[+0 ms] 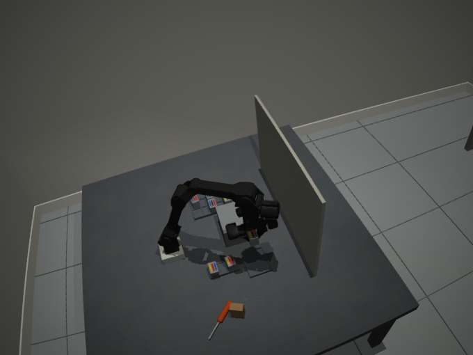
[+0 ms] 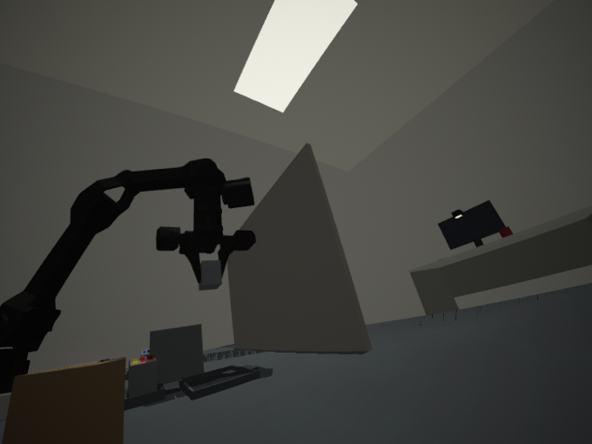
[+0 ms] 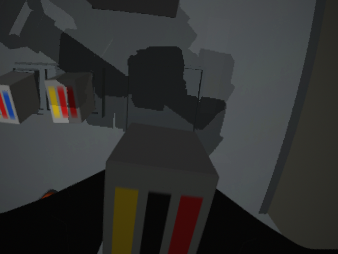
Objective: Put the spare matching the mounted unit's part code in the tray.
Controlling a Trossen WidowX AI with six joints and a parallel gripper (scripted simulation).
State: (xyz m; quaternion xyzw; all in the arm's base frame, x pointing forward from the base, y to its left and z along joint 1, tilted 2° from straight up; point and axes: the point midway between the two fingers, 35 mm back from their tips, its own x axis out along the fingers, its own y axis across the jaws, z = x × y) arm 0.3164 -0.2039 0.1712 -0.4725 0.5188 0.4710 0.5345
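Now: gripper tip 16 cm above the shallow dark tray. From my gripper tip the other things lie so: grey mounted unit (21 cm to the left, 12 cm below, 3 cm behind); brown block (20 cm to the right, 15 cm behind, 13 cm below); grey spare block (2 cm above).
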